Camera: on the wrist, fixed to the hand. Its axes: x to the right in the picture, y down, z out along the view.
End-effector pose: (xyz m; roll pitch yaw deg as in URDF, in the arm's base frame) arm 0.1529 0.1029 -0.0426 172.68 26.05 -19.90
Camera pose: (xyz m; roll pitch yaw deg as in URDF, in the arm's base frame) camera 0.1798 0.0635 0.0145 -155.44 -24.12 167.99
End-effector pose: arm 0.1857 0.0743 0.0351 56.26 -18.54 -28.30
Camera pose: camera 0.2302 0.1339 0.0331 -36.11 11.32 150.00
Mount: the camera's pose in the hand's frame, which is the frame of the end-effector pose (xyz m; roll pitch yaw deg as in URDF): 0.0097 0.0364 -0.0642 20.75 -2.61 173.07
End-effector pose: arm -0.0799 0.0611 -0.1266 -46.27 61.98 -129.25
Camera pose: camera -0.0597 0.1193 -0.1684 77.90 -58.14 38.03
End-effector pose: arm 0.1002 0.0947 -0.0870 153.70 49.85 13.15
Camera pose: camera 0.1621 0.1049 -0.0469 -141.93 -50.00 -155.34
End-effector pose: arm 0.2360 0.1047 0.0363 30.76 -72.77 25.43
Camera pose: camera 0.2426 0.1788 0.0347 -21.10 66.54 -166.20
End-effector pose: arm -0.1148 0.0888 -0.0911 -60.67 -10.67 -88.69
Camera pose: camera -0.1524 0.0667 -0.1514 79.94 15.36 85.43
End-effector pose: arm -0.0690 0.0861 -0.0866 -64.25 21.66 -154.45
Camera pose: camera -0.0750 0.1298 -0.1466 86.67 -16.47 19.96
